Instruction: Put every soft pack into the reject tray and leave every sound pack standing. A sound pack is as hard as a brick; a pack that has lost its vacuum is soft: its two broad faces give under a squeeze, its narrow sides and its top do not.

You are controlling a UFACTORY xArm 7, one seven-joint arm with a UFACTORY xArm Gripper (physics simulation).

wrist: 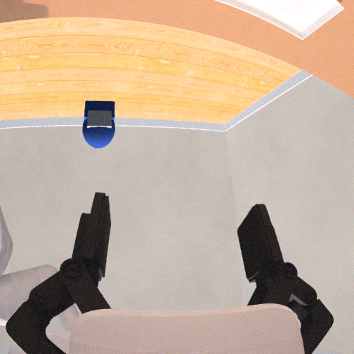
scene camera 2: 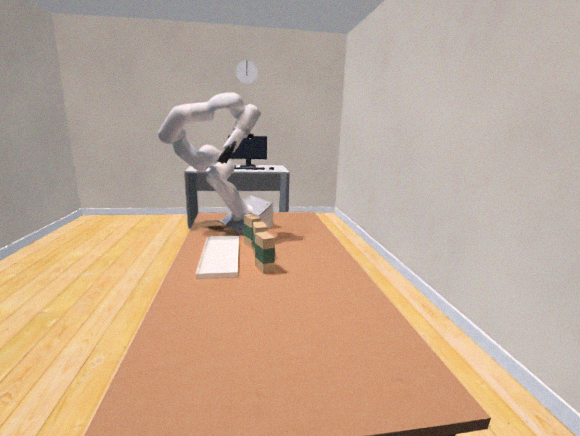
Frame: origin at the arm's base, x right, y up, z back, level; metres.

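Where they show: gripper, between the fingertips: (scene camera 2: 221, 162); arm's base, origin of its link: (scene camera 2: 242, 213).
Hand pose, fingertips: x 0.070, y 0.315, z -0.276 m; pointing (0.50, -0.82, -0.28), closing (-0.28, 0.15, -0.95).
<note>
Each offset is from my fingertips to the top centre of the thing. Level surfaces: height alone.
Several tan packs with dark green bands stand upright in a row right of the tray in the scene view: a near pack @[dz -0.316, dx -0.191, dy -0.301 m] (scene camera 2: 265, 254), a middle pack @[dz -0.173, dx -0.190, dy -0.240 m] (scene camera 2: 260, 226) partly hidden behind it, and a far pack @[dz -0.056, dx -0.130, dy -0.301 m] (scene camera 2: 248, 232). Whether any is soft cannot be seen. The white reject tray @[dz -0.191, dx -0.012, dy -0.359 m] (scene camera 2: 217, 275) (wrist: 303, 34) lies flat left of the row, its floor bare in the scene view; a corner of it shows at the top right of the wrist view. My gripper (scene camera 2: 223, 159) (wrist: 180, 213) is open with nothing between its fingers, high above the table and away from the packs and tray.
A pale angular box (scene camera 2: 262, 206) stands beside the arm's base, behind the packs. A desk (scene camera 2: 235, 181) with a monitor (scene camera 2: 253, 147) stands beyond the table @[dy -0.381 m] (scene camera 2: 280, 340). A blue object (wrist: 99, 135) shows near the wall in the wrist view.
</note>
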